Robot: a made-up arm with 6 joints.
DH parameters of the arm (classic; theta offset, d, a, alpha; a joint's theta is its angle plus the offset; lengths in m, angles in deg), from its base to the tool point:
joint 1: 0 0.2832 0 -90
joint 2: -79.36 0 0.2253 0
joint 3: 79.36 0 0.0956 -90
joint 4: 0 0.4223 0 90
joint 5: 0 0 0.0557 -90
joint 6: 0 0.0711 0 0
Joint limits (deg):
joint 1: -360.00..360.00
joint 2: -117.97..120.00
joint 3: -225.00..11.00
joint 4: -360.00..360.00
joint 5: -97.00..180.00
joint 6: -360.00..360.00
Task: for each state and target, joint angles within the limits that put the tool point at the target. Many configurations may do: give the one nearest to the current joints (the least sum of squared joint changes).
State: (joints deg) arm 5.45 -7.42 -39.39 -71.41 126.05 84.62
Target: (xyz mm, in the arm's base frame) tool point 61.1 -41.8 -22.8
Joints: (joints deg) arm 17.35 35.29 -15.18 -51.97 92.86 84.62
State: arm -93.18 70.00 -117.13 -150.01 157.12 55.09
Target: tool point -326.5 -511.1 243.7
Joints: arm -118.69 63.04 -115.25 -146.25 163.21 55.09
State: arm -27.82 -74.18 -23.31 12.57 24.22 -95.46
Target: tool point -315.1 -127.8 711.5
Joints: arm 18.03 -117.97 -58.56 22.39 -6.18 -95.46
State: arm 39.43 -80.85 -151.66 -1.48 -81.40 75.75
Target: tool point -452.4 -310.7 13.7
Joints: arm 34.75 -106.95 -175.47 -2.02 -87.37 75.75
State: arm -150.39 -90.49 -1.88 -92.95 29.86 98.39
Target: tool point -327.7 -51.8 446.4
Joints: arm -171.49 -67.27 -16.50 -92.76 36.35 98.39
